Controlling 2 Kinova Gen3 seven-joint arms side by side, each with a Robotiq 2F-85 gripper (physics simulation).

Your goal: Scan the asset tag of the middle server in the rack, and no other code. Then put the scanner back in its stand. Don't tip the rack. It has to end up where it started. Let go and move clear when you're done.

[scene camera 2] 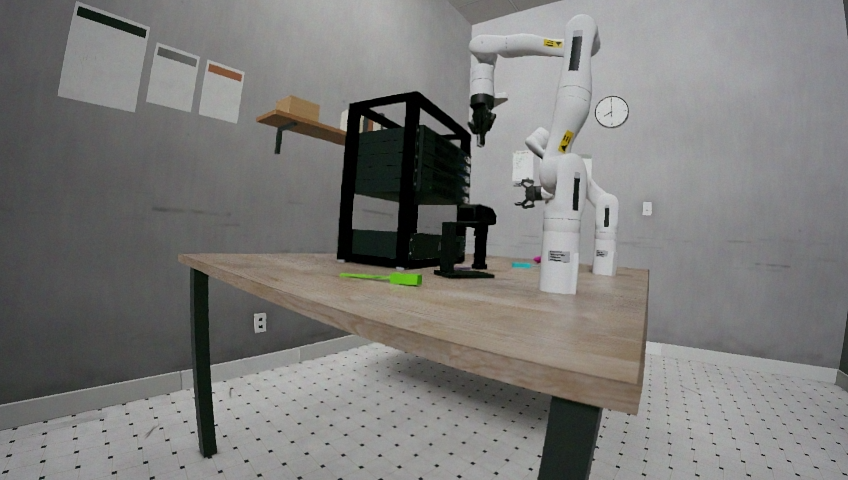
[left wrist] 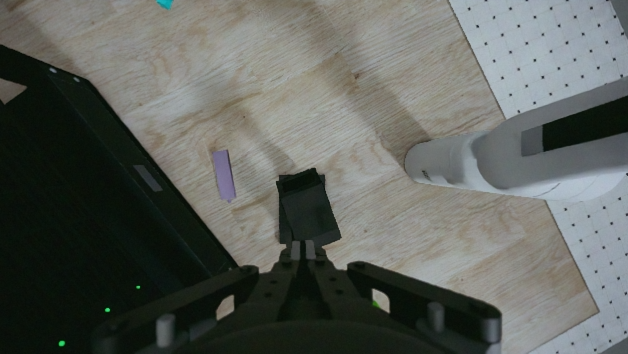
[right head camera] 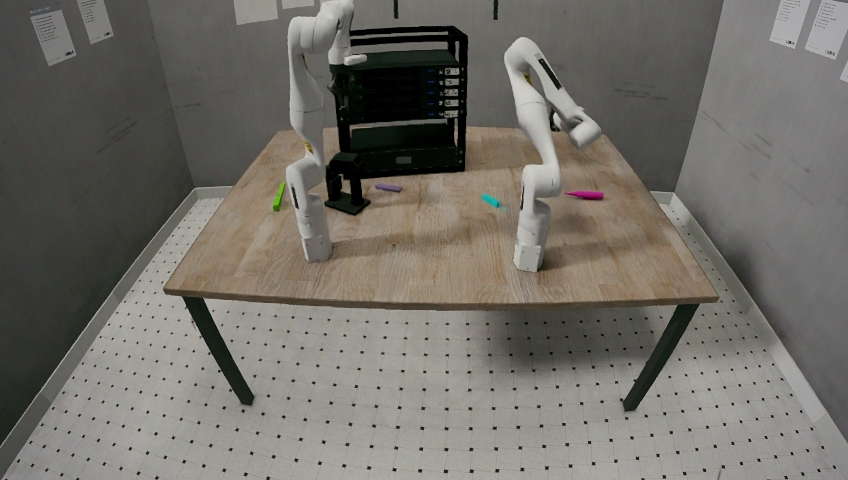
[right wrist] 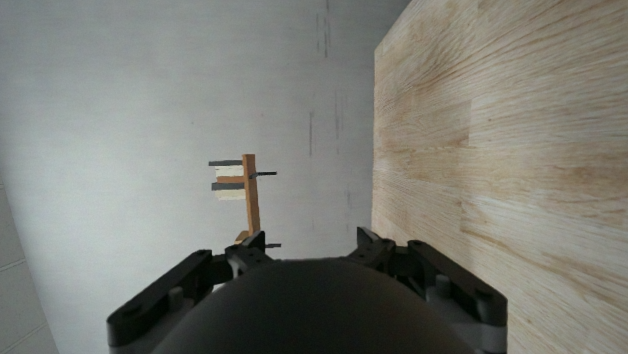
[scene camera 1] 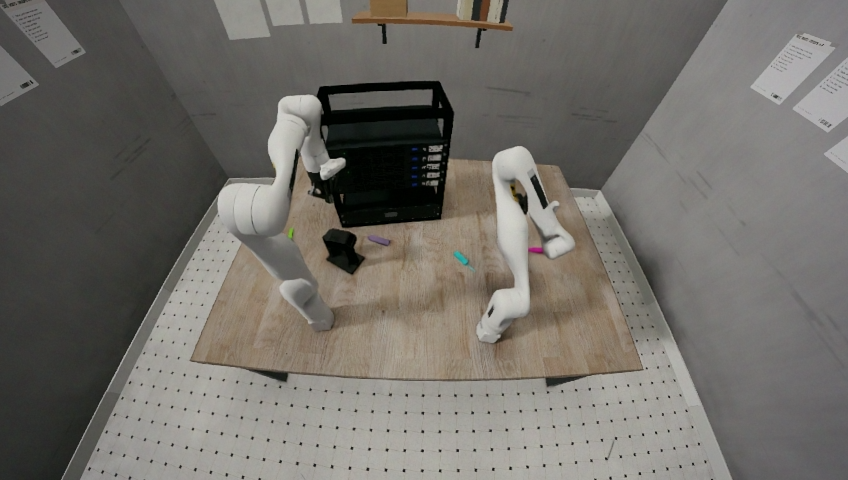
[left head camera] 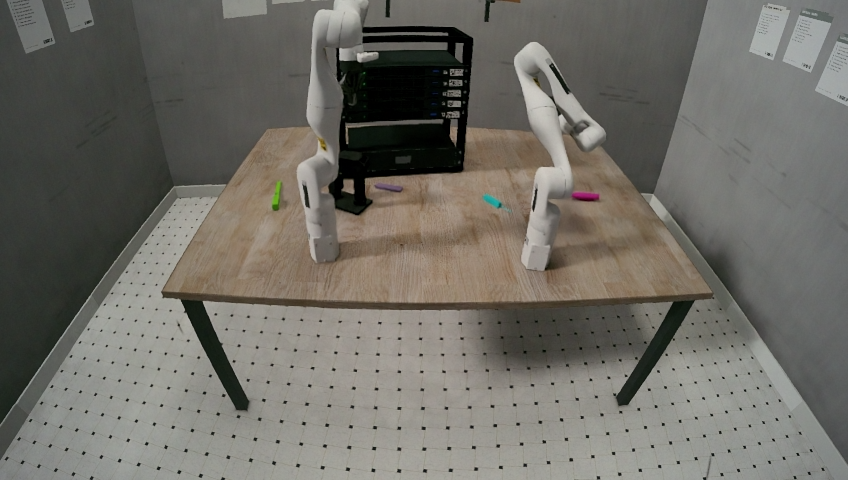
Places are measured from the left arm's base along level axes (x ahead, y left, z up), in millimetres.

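Where they show: left gripper, fingertip midpoint: (scene camera 2: 480,146) (left wrist: 303,255) (right head camera: 344,106) (scene camera 1: 330,202) (left head camera: 352,104); right gripper, fingertip midpoint: (scene camera 2: 513,194) (right head camera: 547,106) (right wrist: 311,239) (scene camera 1: 521,185); left arm's base, link origin: (scene camera 2: 557,290) (left wrist: 424,163) (right head camera: 318,252) (scene camera 1: 323,319) (left head camera: 325,253); right arm's base, link origin: (scene camera 2: 603,273) (right head camera: 527,261) (scene camera 1: 487,330) (left head camera: 534,260).
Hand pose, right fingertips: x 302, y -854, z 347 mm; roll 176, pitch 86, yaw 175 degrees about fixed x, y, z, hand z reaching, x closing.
Observation:
Things, the pixels of their top centre, and the offset from my right fingertips. "pt": a spot on its surface instead.
- black scanner, top centre: (left wrist: 309,212) (scene camera 2: 478,205) (left head camera: 351,154) (right head camera: 345,155) (scene camera 1: 339,235) 743 mm left, 49 mm back, 135 mm down
- black rack, top centre: (left head camera: 401,31) (right head camera: 397,32) (scene camera 1: 381,98) (scene camera 2: 419,119) 522 mm left, 289 mm ahead, 237 mm up
- middle server's white tag, surface spot: (right head camera: 451,92) (left head camera: 454,93) (scene camera 1: 433,166) pt 338 mm left, 134 mm ahead, 14 mm up
- purple tool, top centre: (left wrist: 224,177) (left head camera: 387,186) (right head camera: 387,186) (scene camera 1: 378,239) 601 mm left, 62 mm ahead, 337 mm down
- green tool, top centre: (scene camera 2: 378,269) (left head camera: 276,189) (right head camera: 278,191) 1040 mm left, 90 mm ahead, 321 mm down
- teal tool, top centre: (right head camera: 496,201) (left head camera: 498,202) (scene camera 1: 465,261) 217 mm left, 123 mm back, 329 mm down
- magenta tool, top centre: (right head camera: 584,191) (left head camera: 581,193) 155 mm right, 120 mm back, 313 mm down
The black scanner (left head camera: 354,158) (right head camera: 346,160) (scene camera 2: 479,215) (left wrist: 310,212) sits upright in its black stand (left head camera: 353,205) (right head camera: 349,205) (scene camera 2: 465,274); in the left wrist view its head looks slightly skewed to the stand. My left gripper (scene camera 1: 320,193) (scene camera 2: 480,142) (left wrist: 303,255) is shut with nothing between the fingertips, high above the scanner and apart from it. My right gripper (scene camera 2: 520,193) (right wrist: 311,239) is open and empty, well right of the rack. The black rack (left head camera: 461,142) (scene camera 1: 442,196) (scene camera 2: 408,178) stands upright. The middle server's white tag (left head camera: 453,93) (right head camera: 451,92) (scene camera 1: 433,167) faces front, too small to read.
A purple tool (left head camera: 388,187) (left wrist: 224,175) lies between stand and rack. A green tool (left head camera: 276,196) (scene camera 2: 405,278) lies left of the stand. A teal tool (left head camera: 492,201) and a magenta tool (right head camera: 586,195) lie farther right. A wall shelf (scene camera 1: 428,20) hangs behind the rack.

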